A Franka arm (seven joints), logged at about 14 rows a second.
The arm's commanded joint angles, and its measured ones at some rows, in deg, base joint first. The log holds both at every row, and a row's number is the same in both.
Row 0, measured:
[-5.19, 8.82, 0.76, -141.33, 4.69, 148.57, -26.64]
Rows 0 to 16, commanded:
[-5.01, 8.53, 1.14, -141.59, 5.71, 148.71, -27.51]
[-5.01, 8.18, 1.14, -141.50, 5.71, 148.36, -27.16]
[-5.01, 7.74, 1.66, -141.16, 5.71, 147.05, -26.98]
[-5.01, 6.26, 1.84, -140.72, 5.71, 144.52, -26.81]
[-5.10, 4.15, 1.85, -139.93, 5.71, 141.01, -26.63]
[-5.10, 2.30, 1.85, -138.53, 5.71, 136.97, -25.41]
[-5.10, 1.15, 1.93, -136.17, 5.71, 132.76, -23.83]
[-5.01, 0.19, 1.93, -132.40, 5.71, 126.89, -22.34]
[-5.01, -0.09, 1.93, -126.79, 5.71, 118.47, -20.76]
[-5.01, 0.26, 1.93, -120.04, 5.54, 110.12, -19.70]
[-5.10, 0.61, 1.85, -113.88, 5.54, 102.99, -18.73]
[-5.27, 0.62, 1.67, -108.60, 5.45, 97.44, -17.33]
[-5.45, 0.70, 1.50, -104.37, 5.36, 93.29, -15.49]
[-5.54, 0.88, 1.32, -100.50, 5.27, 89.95, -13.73]
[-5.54, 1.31, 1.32, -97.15, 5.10, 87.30, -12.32]
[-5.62, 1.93, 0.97, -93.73, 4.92, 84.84, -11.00]
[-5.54, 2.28, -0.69, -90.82, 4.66, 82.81, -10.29]
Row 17, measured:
[-5.50, -0.84, 1.10, -98.35, 4.85, 87.57, -12.56]
